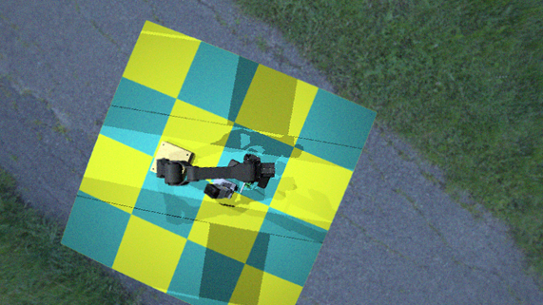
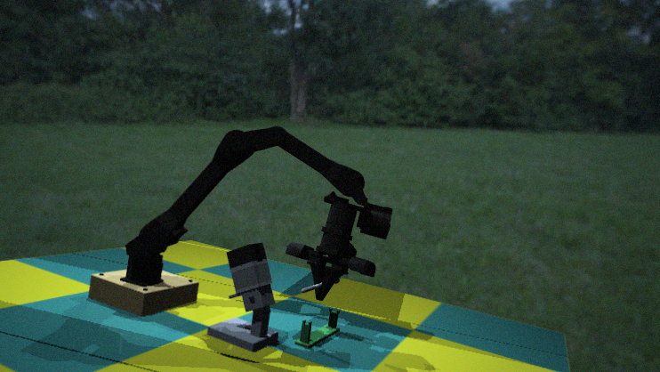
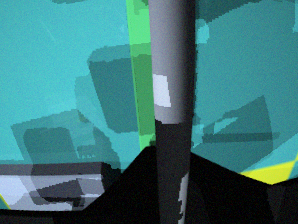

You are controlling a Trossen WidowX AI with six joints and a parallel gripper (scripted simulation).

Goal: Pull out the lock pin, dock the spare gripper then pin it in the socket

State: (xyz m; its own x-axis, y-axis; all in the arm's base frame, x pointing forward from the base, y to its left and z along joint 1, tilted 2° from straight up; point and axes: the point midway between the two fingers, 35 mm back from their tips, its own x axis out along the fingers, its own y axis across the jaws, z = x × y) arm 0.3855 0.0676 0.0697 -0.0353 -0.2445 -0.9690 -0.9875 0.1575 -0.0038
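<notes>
Right now my gripper tip is 10 mm short of the green cradle, 10 mm to the right of it and 50 mm above it. Also, from my gripper tip: socket: 100 mm behind, 90 mm to the right, 20 mm below; then spare gripper: 110 mm behind, 90 mm to the right, 50 mm above.
</notes>
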